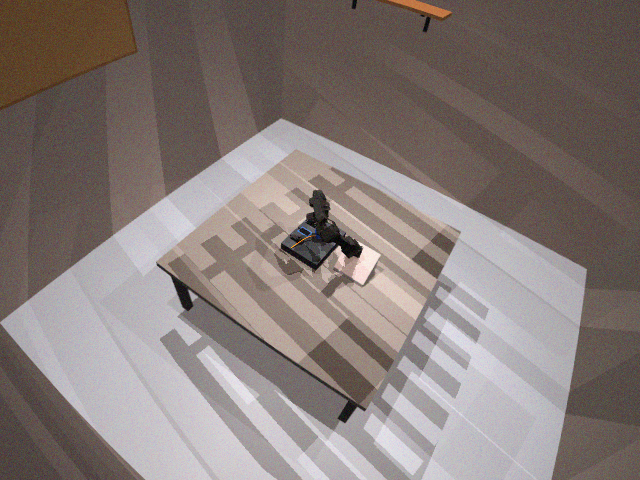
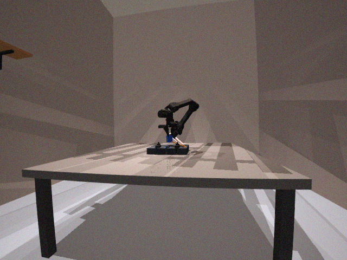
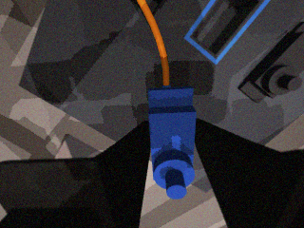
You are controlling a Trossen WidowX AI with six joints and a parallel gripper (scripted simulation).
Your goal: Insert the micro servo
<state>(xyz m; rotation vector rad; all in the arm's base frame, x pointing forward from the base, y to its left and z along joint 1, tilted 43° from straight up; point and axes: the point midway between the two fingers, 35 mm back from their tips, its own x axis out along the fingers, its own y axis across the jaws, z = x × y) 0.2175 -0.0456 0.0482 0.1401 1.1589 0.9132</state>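
The dark robot deck lies 100 mm below my gripper tip and 10 mm behind it.
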